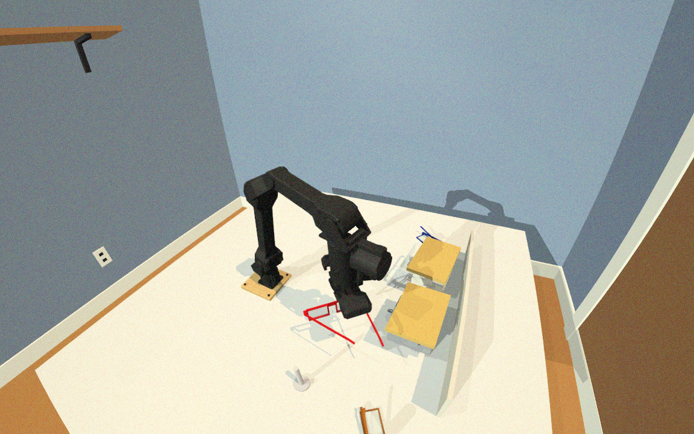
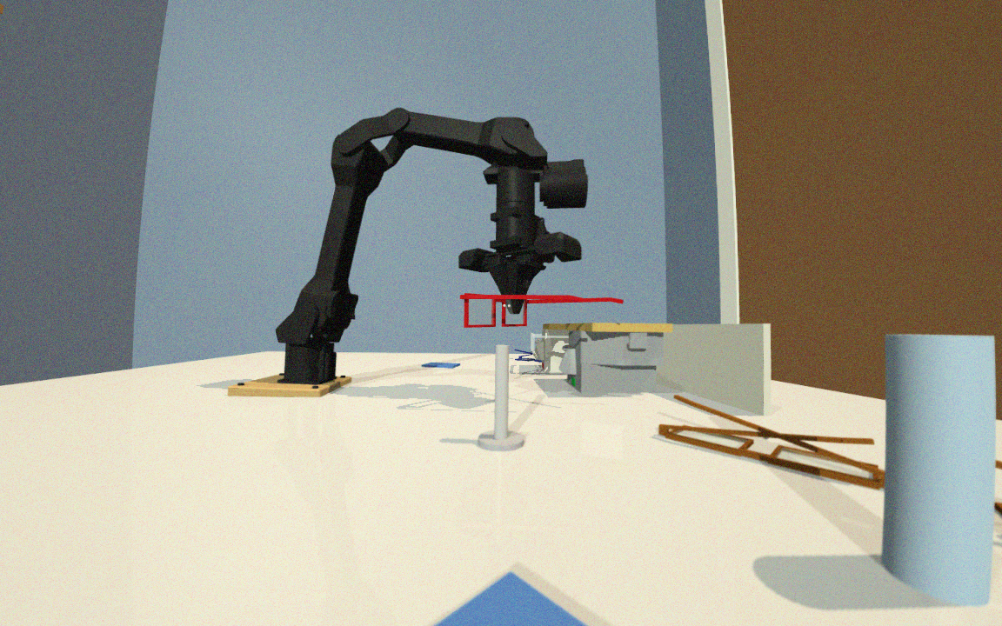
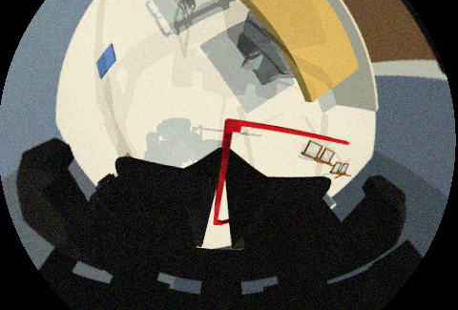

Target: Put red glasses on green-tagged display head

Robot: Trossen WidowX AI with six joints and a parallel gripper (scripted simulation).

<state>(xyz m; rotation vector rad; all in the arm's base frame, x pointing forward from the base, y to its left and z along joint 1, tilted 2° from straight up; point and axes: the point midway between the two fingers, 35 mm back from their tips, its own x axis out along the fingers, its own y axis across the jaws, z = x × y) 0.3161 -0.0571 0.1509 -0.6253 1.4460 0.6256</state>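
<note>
My gripper tip is 3 cm past the white stand post, 19 cm to the left of it and 10 cm above it. From my gripper tip the other things lie so: pale blue cylinder: 14 cm ahead, 36 cm to the right, 7 cm below; then thin grey wall: 28 cm ahead, 18 cm to the left, 7 cm below; then display head: 15 cm ahead, 7 cm to the left, 6 cm below.
</note>
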